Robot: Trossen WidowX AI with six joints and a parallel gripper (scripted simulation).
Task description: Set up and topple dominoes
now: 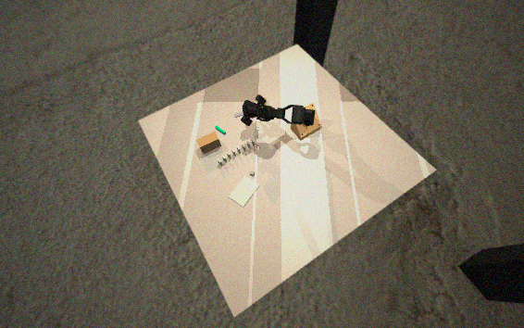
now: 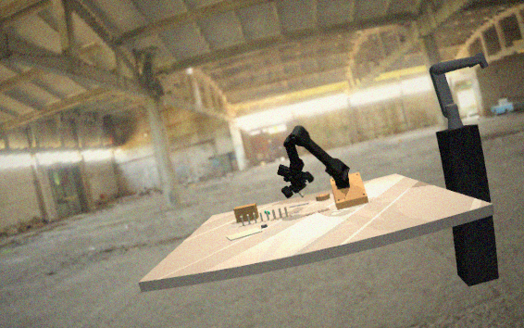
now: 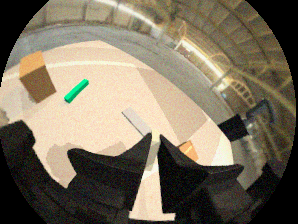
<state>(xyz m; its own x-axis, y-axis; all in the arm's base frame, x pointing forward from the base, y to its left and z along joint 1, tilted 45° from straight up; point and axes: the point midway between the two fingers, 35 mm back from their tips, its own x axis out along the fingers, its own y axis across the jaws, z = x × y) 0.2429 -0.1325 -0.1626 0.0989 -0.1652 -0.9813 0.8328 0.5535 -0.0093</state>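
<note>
My gripper tip is 2 cm short of the grey bar, 5 cm to the left of it and 8 cm above it. Round my gripper tip: brown box (30 cm ahead, 8 cm to the left, 5 cm below); then green stick (20 cm ahead, 8 cm below); then small dark piece (16 cm ahead, 37 cm to the left, 8 cm below).
</note>
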